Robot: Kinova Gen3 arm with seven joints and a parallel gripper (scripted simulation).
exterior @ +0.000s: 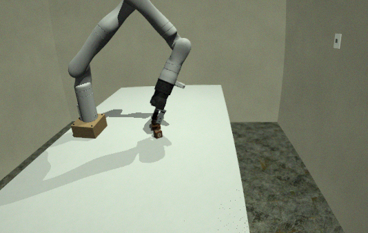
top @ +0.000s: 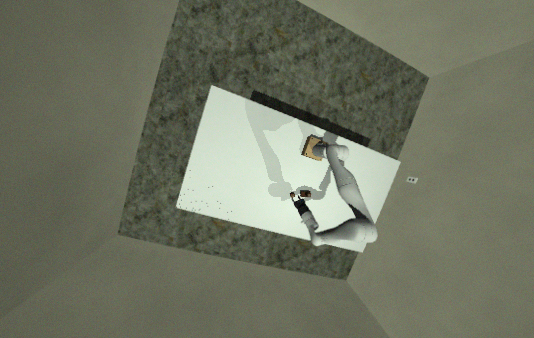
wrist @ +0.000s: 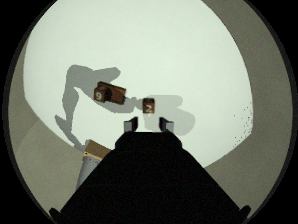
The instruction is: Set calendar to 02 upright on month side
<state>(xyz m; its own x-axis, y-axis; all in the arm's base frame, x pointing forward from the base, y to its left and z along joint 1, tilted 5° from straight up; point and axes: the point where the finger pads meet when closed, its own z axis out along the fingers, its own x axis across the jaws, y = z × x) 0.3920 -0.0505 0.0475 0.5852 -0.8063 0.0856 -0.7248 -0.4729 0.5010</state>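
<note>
My hand is 80 mm above the brown calendar cube. Also, from my hand: brown tray 40 mm behind, 100 mm to the left, 90 mm below.
</note>
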